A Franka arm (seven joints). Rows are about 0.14 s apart.
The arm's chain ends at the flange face. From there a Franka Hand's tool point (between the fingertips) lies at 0.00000 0.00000 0.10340 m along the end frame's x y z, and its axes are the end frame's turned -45 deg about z.
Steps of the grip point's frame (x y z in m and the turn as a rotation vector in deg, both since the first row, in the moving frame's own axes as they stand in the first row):
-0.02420, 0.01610, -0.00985, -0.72, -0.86, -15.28
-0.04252, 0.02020, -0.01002, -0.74, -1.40, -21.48
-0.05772, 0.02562, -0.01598, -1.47, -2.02, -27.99
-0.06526, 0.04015, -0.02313, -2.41, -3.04, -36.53
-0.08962, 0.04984, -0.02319, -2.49, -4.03, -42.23
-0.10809, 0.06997, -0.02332, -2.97, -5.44, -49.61
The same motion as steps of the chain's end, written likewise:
-0.00582, 0.02648, -0.00983, -1.12, -0.10, -15.28
-0.01547, 0.04153, -0.00998, -1.51, -0.47, -21.48
-0.02309, 0.05449, -0.01588, -2.47, -0.39, -27.99
-0.01915, 0.06780, -0.02290, -3.85, -0.45, -36.53
-0.02927, 0.09034, -0.02285, -4.61, -1.09, -42.23
-0.02855, 0.11521, -0.02275, -5.95, -1.75, -49.61

